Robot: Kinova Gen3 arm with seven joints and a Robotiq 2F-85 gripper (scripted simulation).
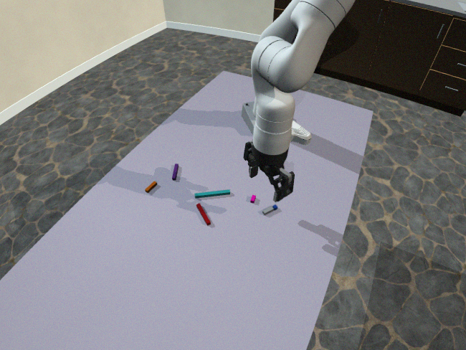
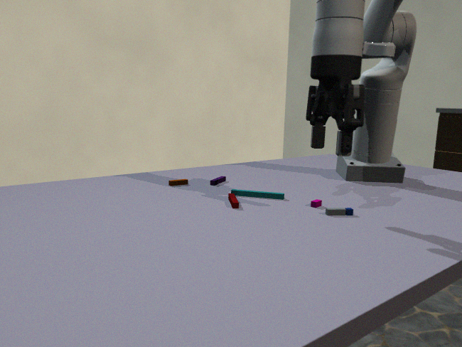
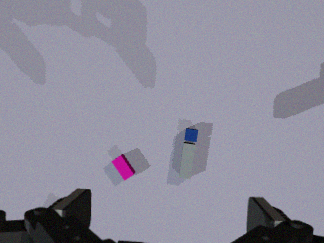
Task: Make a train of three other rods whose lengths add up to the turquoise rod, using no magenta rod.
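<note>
The purple rod lies 29 cm to the right of my hand, 10 cm below it and 1 cm behind it. From my hand the other things lie so: blue rod: 10 cm below, 3 cm to the left, 2 cm behind; grey rod: 10 cm below, 2 cm to the left, 1 cm behind; magenta rod: 10 cm below, 4 cm to the right, 2 cm behind.
</note>
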